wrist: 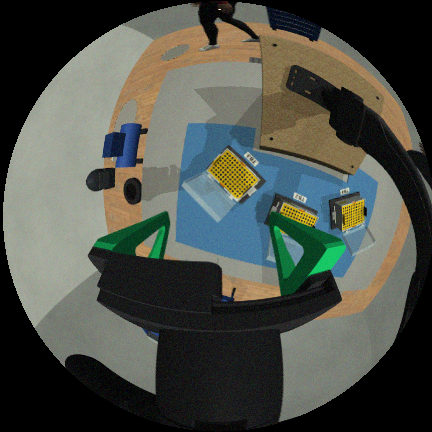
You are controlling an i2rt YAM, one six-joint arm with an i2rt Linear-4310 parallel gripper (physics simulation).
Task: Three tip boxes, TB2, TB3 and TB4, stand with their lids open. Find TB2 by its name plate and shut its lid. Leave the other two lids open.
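Frame: origin at the arm's base, x left, y back, z up, level; millimetres.
Seen in the pictures: gripper, fingertip midpoint: [218, 216]; arm's base at its link origin: [331, 98].
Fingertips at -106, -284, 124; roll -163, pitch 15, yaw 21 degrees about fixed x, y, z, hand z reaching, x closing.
Observation:
Pixels of each thing's top centre, then the offset from my fingertips to it, as dx, dy, dz. Level surfaces: height alone.
- TB2 at its top centre: [297, 225] +173, -30, -243
- TB3 at its top centre: [230, 174] -42, +16, -243
- TB4 at its top centre: [356, 215] +363, +91, -243
- blue mat at its surface level: dz -317
TB2 [300, 212] is the middle box, with a yellow tip rack and its name plate [300, 197] behind it. Its clear lid [292, 246] is open towards the camera's side, partly hidden by the right green finger. TB3 [233, 175], left of it, is turned at an angle, with its plate [250, 159] behind and its clear lid [211, 196] open to the lower left. TB4 [353, 215] stands at the right, its plate [344, 191] behind and its lid [359, 241] open. My gripper [218, 216] is open and empty, high above the mat; its right finger overlaps TB2 in view.
The boxes stand on a blue mat [195, 235]. A brown board [280, 60] lies behind them, with a black arm [400, 160] curving along the right. A blue cylinder-shaped device [131, 145] and a black round object [132, 191] are at the left. A person's legs [210, 30] show at the top.

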